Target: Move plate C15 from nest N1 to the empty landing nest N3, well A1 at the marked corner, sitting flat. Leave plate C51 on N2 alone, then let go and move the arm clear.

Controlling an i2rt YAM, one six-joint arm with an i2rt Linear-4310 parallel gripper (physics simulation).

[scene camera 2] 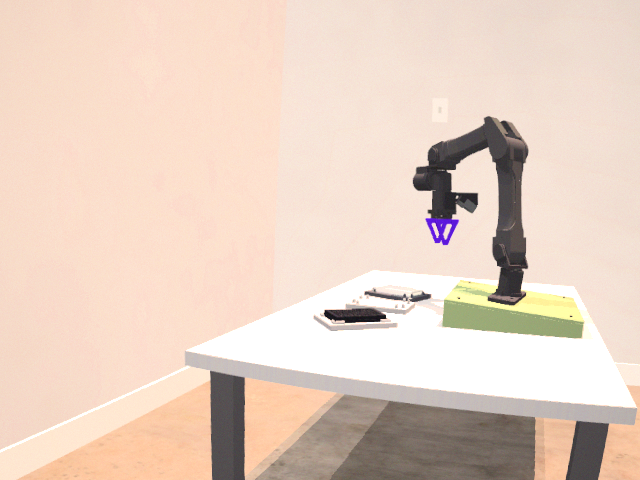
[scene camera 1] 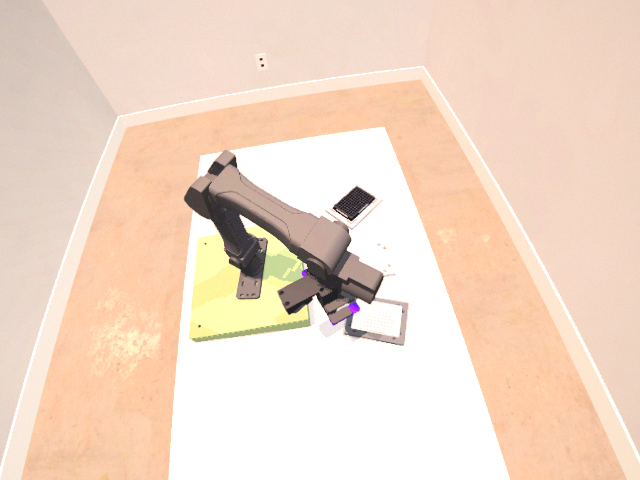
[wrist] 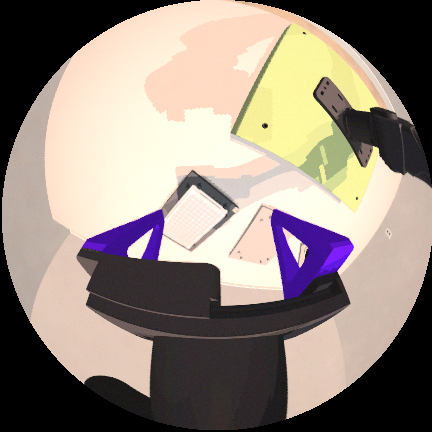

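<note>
A white plate (scene camera 1: 377, 317) (scene camera 2: 397, 290) (wrist: 196, 218) sits in a dark grey nest (scene camera 1: 404, 322) (scene camera 2: 421, 296) (wrist: 220, 194). A black plate (scene camera 1: 354, 202) (scene camera 2: 354, 315) sits in a white nest (scene camera 1: 353, 223) (scene camera 2: 361, 325); a sliver shows through the right finger in the wrist view. Labels are unreadable, so I cannot tell which is C15 or C51. The empty landing nest (scene camera 2: 379, 305) (wrist: 255, 242), pale with small pins, lies between them, partly hidden by the arm in scene camera 1. My gripper (scene camera 1: 329, 290) (scene camera 2: 442, 242) (wrist: 217, 214) is open and empty, high above the table. Marked corner and well A1 are not discernible.
The arm's base stands on a yellow-green block (scene camera 1: 242, 320) (scene camera 2: 511, 325) (wrist: 280, 100) beside the nests. The white table (scene camera 1: 310, 413) (scene camera 2: 413, 361) carries the block and nests. Walls stand beyond it.
</note>
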